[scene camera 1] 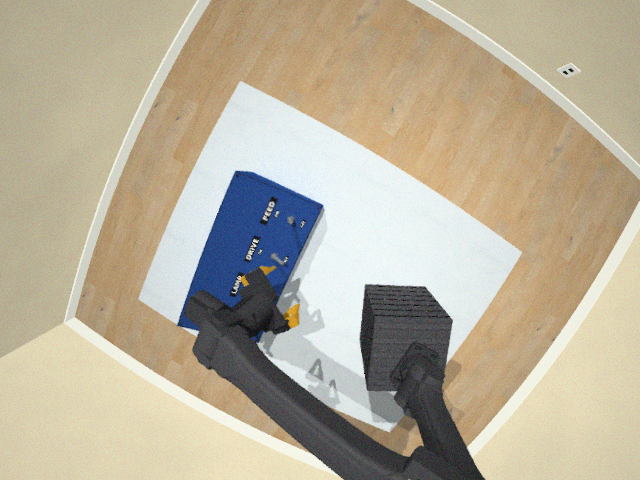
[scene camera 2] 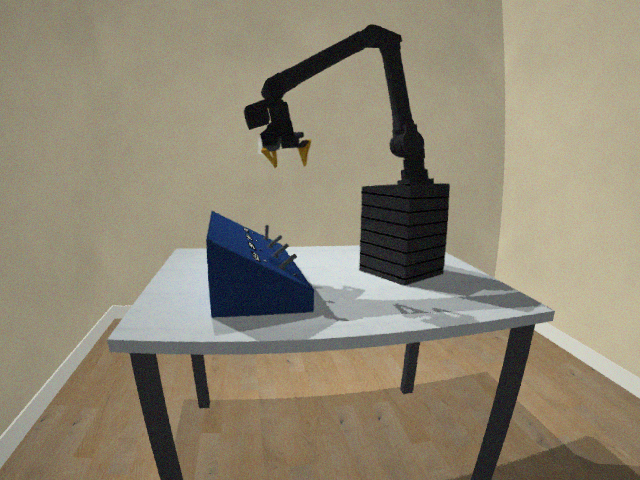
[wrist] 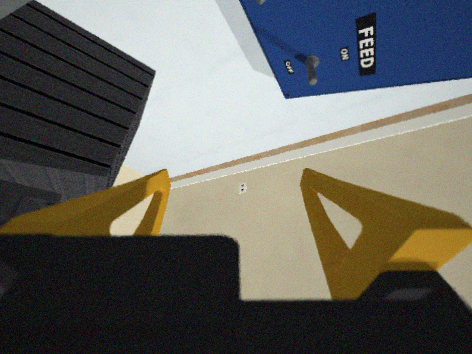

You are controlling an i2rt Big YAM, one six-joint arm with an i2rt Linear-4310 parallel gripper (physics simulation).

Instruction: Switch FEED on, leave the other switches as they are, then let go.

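Frame: origin at the arm's base, x left, y down, z back, level; centimetres.
Seen in the pictures: gripper, fingertip midpoint: (scene camera 1: 285, 286) (scene camera 2: 290, 166) (wrist: 235, 176); arm's base at its link origin: (scene camera 1: 414, 365) (scene camera 2: 415, 184) (wrist: 3, 189).
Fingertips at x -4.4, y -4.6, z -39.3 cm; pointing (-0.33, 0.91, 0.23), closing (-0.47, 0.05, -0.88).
Note:
Pixels of each thing's middle, then the offset from my fingertips to it. Level surfaces: height alone.
- blue sloped panel at the middle of its body: (scene camera 2: 247, 262) (scene camera 1: 246, 260) dx +9.1, dy +27.5, dz -13.2 cm
- FEED lever at the middle of its body: (wrist: 311, 73) (scene camera 1: 291, 221) (scene camera 2: 266, 231) dx -9.4, dy +22.0, dz -6.9 cm
- DRIVE lever at the middle of its body: (scene camera 1: 278, 260) (scene camera 2: 275, 240) dx +2.4, dy +22.6, dz -4.7 cm
- white table at its surface level: dy +34.0 cm
The blue sloped panel (scene camera 1: 222, 222) (scene camera 2: 258, 291) (wrist: 425, 45) carries several levers. The FEED lever (scene camera 1: 291, 220) (scene camera 2: 266, 231) (wrist: 313, 72) stands nearly upright in the scene camera 2 view, tilted to the upslope ON side, unlike the others. The DRIVE lever (scene camera 1: 277, 258) (scene camera 2: 275, 241) leans downslope toward OFF. The two nearer levers (scene camera 2: 280, 251) (scene camera 2: 288, 260) lean the same way; in the scene camera 1 view the arm hides them. My gripper (scene camera 1: 279, 292) (scene camera 2: 290, 165) (wrist: 235, 176) is open and empty, high above the panel and apart from every lever.
The black ribbed pedestal (scene camera 1: 382, 330) (scene camera 2: 403, 232) (wrist: 65, 90) stands on the white table (scene camera 1: 361, 206) (scene camera 2: 180, 289) (wrist: 200, 100) and bears the arm's base. The arm reaches from it over the near end of the panel. The walls stand beyond the table.

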